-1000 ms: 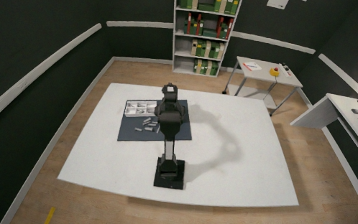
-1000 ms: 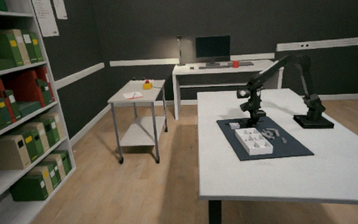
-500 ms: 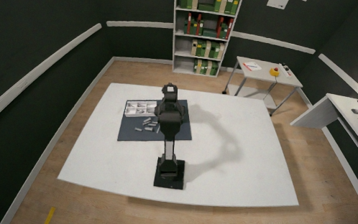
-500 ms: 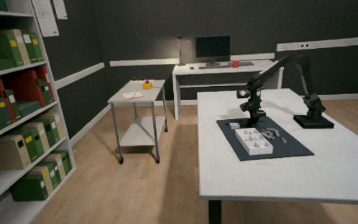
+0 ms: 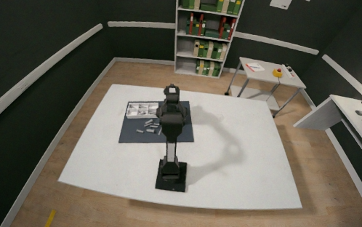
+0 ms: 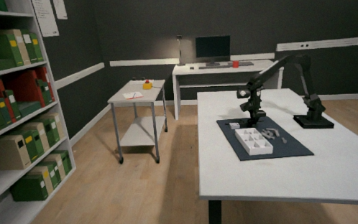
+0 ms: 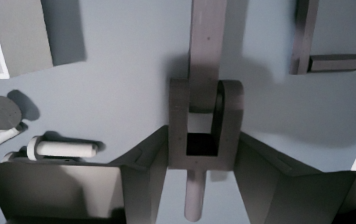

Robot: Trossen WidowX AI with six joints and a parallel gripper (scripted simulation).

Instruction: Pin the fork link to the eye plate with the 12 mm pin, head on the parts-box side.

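Now: the eye plate 30 mm ahead of my hand, 10 mm to the left of it and 50 mm below it. Round my hand: dark blue mat (100 mm to the left, 60 mm below); grey block (110 mm ahead, 30 mm to the left, 40 mm below); pin (50 mm behind, 80 mm to the left, 50 mm below).
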